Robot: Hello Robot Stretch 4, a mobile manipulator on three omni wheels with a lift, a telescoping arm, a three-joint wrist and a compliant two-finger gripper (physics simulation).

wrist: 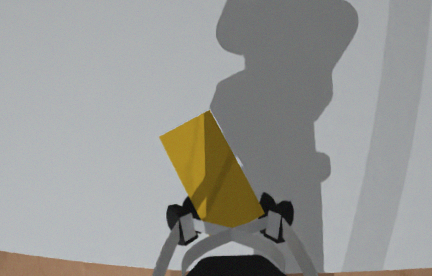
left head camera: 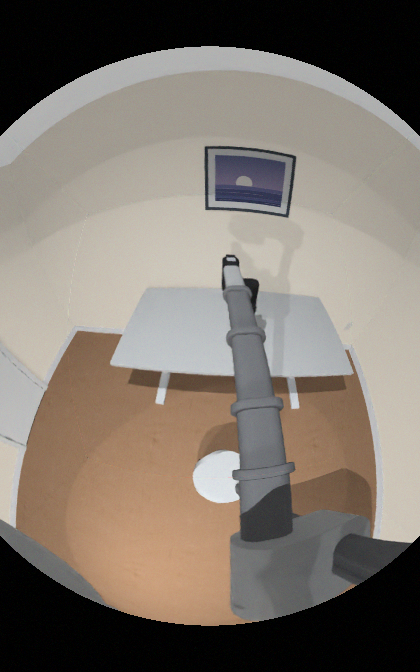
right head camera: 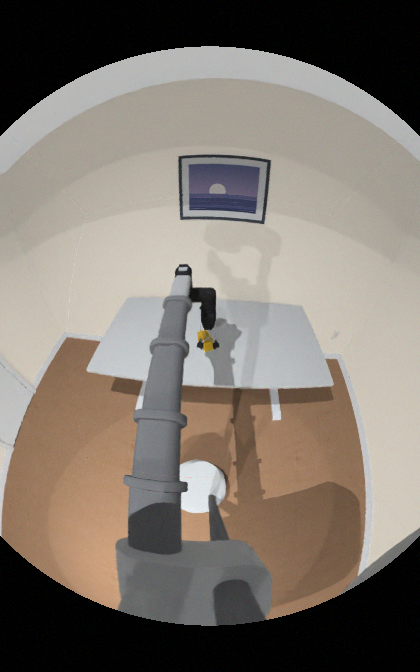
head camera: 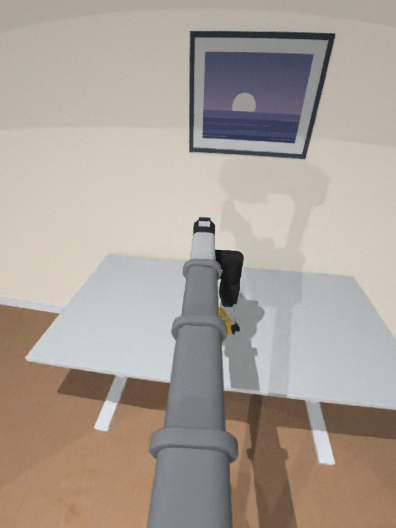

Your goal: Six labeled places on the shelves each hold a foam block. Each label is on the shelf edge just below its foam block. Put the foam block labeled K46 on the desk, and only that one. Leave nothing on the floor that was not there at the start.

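Observation:
The foam block, a yellow block [head camera: 224, 317] [right head camera: 204, 335] [wrist: 215, 170], is in my gripper [right head camera: 208, 345] [wrist: 228, 209], turned at a slant to the fingers. My gripper is shut on its near end, with one fingertip at each side. Both are above the grey-white desk [head camera: 125, 310] [left head camera: 170, 330] [right head camera: 125, 340] [wrist: 75, 100], inside its front edge. I cannot tell how high the block is above the desk top. No K46 label, shelf or other foam block shows. In the head camera view my arm covers part of the block; in the left head camera view the block is hidden.
My grey telescoping arm [head camera: 197, 380] [left head camera: 255, 380] [right head camera: 165, 380] reaches out over the desk's front edge. A white round object [left head camera: 215, 477] [right head camera: 202, 485] is low down in front of the desk. A framed picture [head camera: 250, 85] [left head camera: 250, 180] [right head camera: 224, 189] hangs on the wall behind the desk.

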